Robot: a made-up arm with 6 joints. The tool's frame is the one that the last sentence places.
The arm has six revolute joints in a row. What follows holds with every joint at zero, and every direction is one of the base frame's.
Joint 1 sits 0.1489 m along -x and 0.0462 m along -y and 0.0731 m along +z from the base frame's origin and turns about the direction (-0.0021, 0.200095, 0.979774), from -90.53 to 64.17 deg.
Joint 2 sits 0.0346 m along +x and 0.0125 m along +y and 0.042 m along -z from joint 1 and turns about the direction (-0.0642, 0.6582, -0.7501), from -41.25 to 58.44 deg.
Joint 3 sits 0.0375 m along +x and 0.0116 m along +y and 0.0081 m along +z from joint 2 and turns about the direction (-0.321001, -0.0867, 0.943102), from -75.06 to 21.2 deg.
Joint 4 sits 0.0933 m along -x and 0.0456 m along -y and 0.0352 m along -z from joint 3 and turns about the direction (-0.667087, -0.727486, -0.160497), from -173.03 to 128.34 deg.
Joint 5 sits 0.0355 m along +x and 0.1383 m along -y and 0.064 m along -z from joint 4 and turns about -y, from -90.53 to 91.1 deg.
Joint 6 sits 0.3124 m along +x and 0.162 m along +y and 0.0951 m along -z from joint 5 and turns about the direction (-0.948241, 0.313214, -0.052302), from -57.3 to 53.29 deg.
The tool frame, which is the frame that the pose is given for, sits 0.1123 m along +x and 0.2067 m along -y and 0.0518 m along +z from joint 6; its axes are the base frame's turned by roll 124.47, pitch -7.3 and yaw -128.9 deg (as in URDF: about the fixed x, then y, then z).
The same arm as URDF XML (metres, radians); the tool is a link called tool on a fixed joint. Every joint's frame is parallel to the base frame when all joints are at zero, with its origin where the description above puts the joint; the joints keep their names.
<robot name="arm">
  <joint name="joint 1" type="revolute">
    <parent link="base"/>
    <child link="link1"/>
    <origin xyz="-0.1489 -0.0462 0.0731"/>
    <axis xyz="-0.0021 0.200095 0.979774"/>
    <limit lower="-1.58" upper="1.12"/>
  </joint>
  <joint name="joint 2" type="revolute">
    <parent link="link1"/>
    <child link="link2"/>
    <origin xyz="0.0346 0.0125 -0.042"/>
    <axis xyz="-0.0642 0.6582 -0.7501"/>
    <limit lower="-0.7199" upper="1.02"/>
  </joint>
  <joint name="joint 3" type="revolute">
    <parent link="link2"/>
    <child link="link3"/>
    <origin xyz="0.0375 0.0116 0.0081"/>
    <axis xyz="-0.321001 -0.0867 0.943102"/>
    <limit lower="-1.31" upper="0.37"/>
  </joint>
  <joint name="joint 4" type="revolute">
    <parent link="link3"/>
    <child link="link4"/>
    <origin xyz="-0.0933 -0.0456 -0.0352"/>
    <axis xyz="-0.667087 -0.727486 -0.160497"/>
    <limit lower="-3.0199" upper="2.24"/>
  </joint>
  <joint name="joint 5" type="revolute">
    <parent link="link4"/>
    <child link="link5"/>
    <origin xyz="0.0355 -0.1383 -0.064"/>
    <axis xyz="0 -1 0"/>
    <limit lower="-1.58" upper="1.59"/>
  </joint>
  <joint name="joint 6" type="revolute">
    <parent link="link5"/>
    <child link="link6"/>
    <origin xyz="0.3124 0.162 -0.0951"/>
    <axis xyz="-0.948241 0.313214 -0.052302"/>
    <limit lower="-1.0001" upper="0.9301"/>
  </joint>
  <joint name="tool_joint" type="fixed">
    <parent link="link6"/>
    <child link="tool"/>
    <origin xyz="0.1123 -0.2067 0.0518" rpy="2.1724 -0.1274 -2.2497"/>
  </joint>
  <link name="base"/>
  <link name="link1"/>
  <link name="link2"/>
  <link name="link3"/>
  <link name="link4"/>
  <link name="link5"/>
  <link name="link6"/>
  <link name="tool"/>
</robot>

